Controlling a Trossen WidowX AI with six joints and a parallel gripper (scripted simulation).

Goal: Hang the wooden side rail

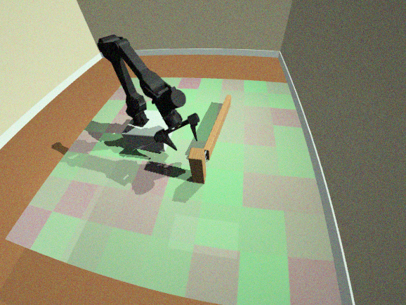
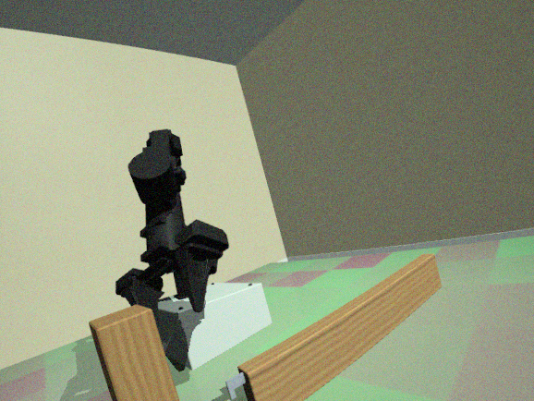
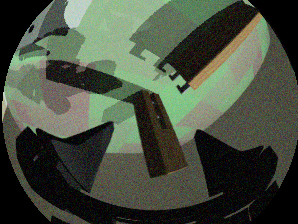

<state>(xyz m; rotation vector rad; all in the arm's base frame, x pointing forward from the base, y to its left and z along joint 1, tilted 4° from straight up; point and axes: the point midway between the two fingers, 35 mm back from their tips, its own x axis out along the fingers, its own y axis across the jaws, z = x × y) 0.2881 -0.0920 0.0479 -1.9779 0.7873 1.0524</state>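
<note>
The wooden headboard post is 7 cm ahead of my gripper tip, 5 cm to the right of it and 5 cm below it.
</note>
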